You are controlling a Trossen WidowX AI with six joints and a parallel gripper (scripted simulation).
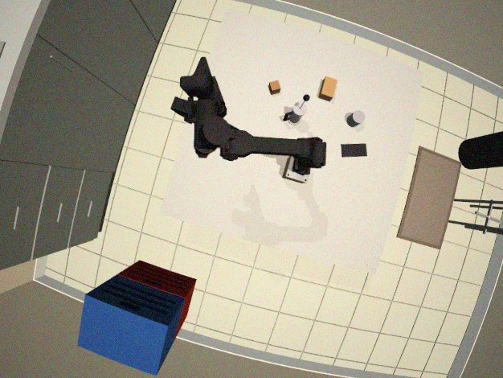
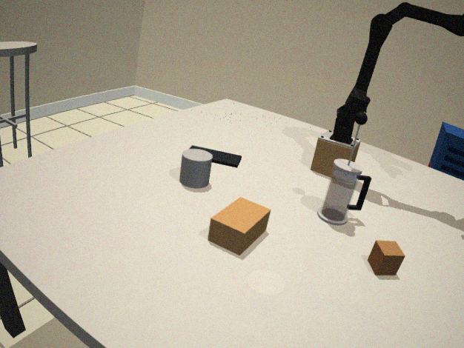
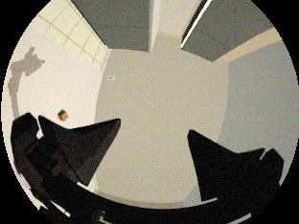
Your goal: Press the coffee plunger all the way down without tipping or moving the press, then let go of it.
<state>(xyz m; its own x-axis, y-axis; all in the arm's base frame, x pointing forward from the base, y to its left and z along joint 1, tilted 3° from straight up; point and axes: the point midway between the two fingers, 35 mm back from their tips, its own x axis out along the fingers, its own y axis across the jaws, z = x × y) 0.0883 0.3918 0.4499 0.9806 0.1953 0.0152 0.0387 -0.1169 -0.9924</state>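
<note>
The glass coffee press lies 15 cm ahead of my gripper tip, 30 cm to the right of it and 46 cm below it. Round my gripper tip: flat black slab 7 cm ahead, 69 cm to the right, 58 cm below; then orange cube 30 cm ahead, 17 cm to the right, 56 cm below.
</note>
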